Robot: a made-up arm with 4 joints. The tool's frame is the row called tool.
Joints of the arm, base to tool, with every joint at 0 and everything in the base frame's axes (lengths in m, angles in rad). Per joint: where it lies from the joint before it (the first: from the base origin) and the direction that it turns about. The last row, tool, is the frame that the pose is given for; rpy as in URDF.
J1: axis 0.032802 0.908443 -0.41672 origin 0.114 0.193 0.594
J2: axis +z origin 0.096 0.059 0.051
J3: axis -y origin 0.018 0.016 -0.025
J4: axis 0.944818 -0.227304 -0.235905 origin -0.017 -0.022 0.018
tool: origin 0.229 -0.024 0.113 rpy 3.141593 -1.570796 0
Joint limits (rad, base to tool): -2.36..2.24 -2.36..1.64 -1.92..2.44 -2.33..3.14
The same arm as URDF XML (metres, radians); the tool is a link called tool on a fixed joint. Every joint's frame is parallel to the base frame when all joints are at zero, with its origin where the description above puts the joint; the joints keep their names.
<robot name="arm">
  <joint name="tool_joint" type="fixed">
    <parent link="link4"/>
    <child link="tool"/>
    <origin xyz="0.229 -0.024 0.113" rpy="-3.1416 -1.5708 0"/>
  </joint>
  <joint name="J4" type="revolute">
    <parent link="link3"/>
    <child link="link4"/>
    <origin xyz="-0.017 -0.022 0.018"/>
    <axis xyz="0.944818 -0.227304 -0.235905"/>
    <limit lower="-2.33" upper="3.14"/>
  </joint>
  <joint name="J3" type="revolute">
    <parent link="link2"/>
    <child link="link3"/>
    <origin xyz="0.018 0.016 -0.025"/>
    <axis xyz="0 -1 0"/>
    <limit lower="-1.92" upper="2.44"/>
  </joint>
  <joint name="J2" type="revolute">
    <parent link="link1"/>
    <child link="link2"/>
    <origin xyz="0.096 0.059 0.051"/>
    <axis xyz="0 0 1"/>
    <limit lower="-2.36" upper="1.64"/>
  </joint>
  <joint name="J1" type="revolute">
    <parent link="base_link"/>
    <child link="link1"/>
    <origin xyz="0.114 0.193 0.594"/>
    <axis xyz="0.032802 0.908443 -0.41672"/>
    <limit lower="-2.36" upper="2.24"/>
  </joint>
  <link name="base_link"/>
  <link name="link1"/>
  <link name="link2"/>
  <link name="link3"/>
  <link name="link4"/>
  <link name="tool"/>
</robot>

